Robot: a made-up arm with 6 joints. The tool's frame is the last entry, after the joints. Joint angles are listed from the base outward.
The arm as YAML. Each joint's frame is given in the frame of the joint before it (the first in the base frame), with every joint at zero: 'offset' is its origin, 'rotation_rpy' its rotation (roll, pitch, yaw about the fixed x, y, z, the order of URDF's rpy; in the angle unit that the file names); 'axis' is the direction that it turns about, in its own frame. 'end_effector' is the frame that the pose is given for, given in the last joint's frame.
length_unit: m
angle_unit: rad
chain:
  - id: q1
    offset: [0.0, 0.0, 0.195]
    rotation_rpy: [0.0, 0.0, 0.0]
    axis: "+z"
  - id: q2
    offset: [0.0, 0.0, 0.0]
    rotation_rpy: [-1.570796, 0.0, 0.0]
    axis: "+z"
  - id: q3
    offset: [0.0, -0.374, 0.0]
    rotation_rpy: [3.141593, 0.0, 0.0]
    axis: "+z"
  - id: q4
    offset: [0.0, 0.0, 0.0]
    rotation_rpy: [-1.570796, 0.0, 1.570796]
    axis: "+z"
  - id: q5
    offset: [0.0, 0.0, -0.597]
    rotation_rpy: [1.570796, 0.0, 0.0]
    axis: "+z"
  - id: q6
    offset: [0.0, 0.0, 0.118]
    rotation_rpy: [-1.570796, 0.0, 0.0]
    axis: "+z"
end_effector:
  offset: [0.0, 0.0, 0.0]
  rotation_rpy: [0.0, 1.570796, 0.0]
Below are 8 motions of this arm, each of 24 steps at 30 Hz.
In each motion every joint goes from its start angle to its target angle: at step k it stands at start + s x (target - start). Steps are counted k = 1, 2, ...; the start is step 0. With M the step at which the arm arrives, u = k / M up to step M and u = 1 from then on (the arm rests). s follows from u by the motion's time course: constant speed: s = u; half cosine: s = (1 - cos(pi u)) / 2; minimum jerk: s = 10 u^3 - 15 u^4 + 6 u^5.
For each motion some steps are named. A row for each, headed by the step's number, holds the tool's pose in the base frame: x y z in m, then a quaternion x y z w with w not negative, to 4 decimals.
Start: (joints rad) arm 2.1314 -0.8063 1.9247 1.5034 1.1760 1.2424
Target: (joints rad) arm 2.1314 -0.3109 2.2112 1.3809 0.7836 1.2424
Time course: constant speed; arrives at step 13
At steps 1, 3, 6, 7, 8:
1: 0.4607 -0.7168 0.6039 0.1278 -0.3457 -0.8110 0.4544
3: 0.4487 -0.6935 0.6421 0.1353 -0.3590 -0.7892 0.4796
6: 0.4287 -0.6554 0.6958 0.1444 -0.3791 -0.7541 0.5164
7: 0.4215 -0.6419 0.7128 0.1468 -0.3858 -0.7419 0.5284
8: 0.4141 -0.6280 0.7292 0.1490 -0.3925 -0.7293 0.5402

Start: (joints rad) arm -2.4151 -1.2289 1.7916 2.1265 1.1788 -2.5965
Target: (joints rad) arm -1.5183 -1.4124 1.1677 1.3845 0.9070 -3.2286
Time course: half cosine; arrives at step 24
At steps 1, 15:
1: 0.7544 0.5925 0.2937 -0.8658 0.0736 -0.3359 0.3636
15: 0.2180 0.9327 0.4139 -0.5921 -0.1933 0.0367 0.7814

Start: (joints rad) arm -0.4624 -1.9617 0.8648 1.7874 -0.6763 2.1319
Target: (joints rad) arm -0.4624 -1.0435 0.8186 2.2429 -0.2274 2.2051
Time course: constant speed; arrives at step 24
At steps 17, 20, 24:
17: -0.6621 0.3977 0.7379 0.2627 -0.6329 0.6792 0.2628
20: -0.5940 0.3701 0.8261 0.2923 -0.6434 0.6284 0.3252
24: -0.4891 0.3259 0.9285 0.3303 -0.6450 0.5556 0.4076

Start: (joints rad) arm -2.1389 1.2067 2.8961 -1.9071 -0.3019 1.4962
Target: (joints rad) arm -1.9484 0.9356 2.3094 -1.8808 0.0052 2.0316
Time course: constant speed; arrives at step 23
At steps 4, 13, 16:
4: -0.1791 -0.3776 0.9474 -0.6255 -0.3759 -0.4718 0.4948
13: -0.1765 -0.4398 0.9692 -0.5960 -0.3598 -0.5660 0.4415
16: -0.1733 -0.4598 0.9740 -0.5843 -0.3480 -0.5969 0.4256

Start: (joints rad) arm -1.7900 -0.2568 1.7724 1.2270 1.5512 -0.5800
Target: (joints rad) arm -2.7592 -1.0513 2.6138 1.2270 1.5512 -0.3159
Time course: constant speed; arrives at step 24
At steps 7, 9, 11, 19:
7: 0.3125 0.6521 0.7901 0.9660 -0.1082 -0.1542 0.1770
9: 0.3929 0.6685 0.7010 0.9403 -0.1475 -0.1901 0.2408
11: 0.4707 0.6668 0.6071 0.9073 -0.1833 -0.2305 0.3003
19: 0.6925 0.5056 0.2139 0.7129 -0.2791 -0.4242 0.4836

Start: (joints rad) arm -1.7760 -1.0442 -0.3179 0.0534 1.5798 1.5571
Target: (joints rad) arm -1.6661 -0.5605 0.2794 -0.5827 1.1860 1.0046
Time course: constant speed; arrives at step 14
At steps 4, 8, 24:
4: -0.1411 -0.1268 0.8255 0.6666 0.2490 0.6697 0.2126
8: -0.1376 -0.1677 0.8633 0.6154 0.3300 0.7088 0.1000
24: -0.1217 -0.2375 0.9129 -0.5068 -0.4659 -0.7220 0.0690

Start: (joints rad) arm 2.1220 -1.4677 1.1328 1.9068 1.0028 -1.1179
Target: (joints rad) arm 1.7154 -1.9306 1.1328 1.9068 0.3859 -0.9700
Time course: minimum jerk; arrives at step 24
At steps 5, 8, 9, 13, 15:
5: 0.4415 -0.8400 0.4173 0.4241 -0.8611 0.0463 0.2765
8: 0.3969 -0.8760 0.3530 0.4383 -0.8469 -0.0064 0.3009
9: 0.3753 -0.8902 0.3239 0.4448 -0.8397 -0.0302 0.3100
13: 0.2659 -0.9376 0.1879 0.4767 -0.7998 -0.1390 0.3372
15: 0.2087 -0.9492 0.1217 0.4934 -0.7771 -0.1898 0.3416

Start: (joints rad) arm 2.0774 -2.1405 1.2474 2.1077 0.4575 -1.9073
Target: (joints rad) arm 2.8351 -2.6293 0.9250 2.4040 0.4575 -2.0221
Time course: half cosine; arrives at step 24
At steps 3, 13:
3: 0.3879 -0.7745 -0.2593 0.7515 -0.6471 -0.0842 0.0968
13: 0.5827 -0.5251 -0.3690 0.8688 -0.4600 -0.0989 0.1544

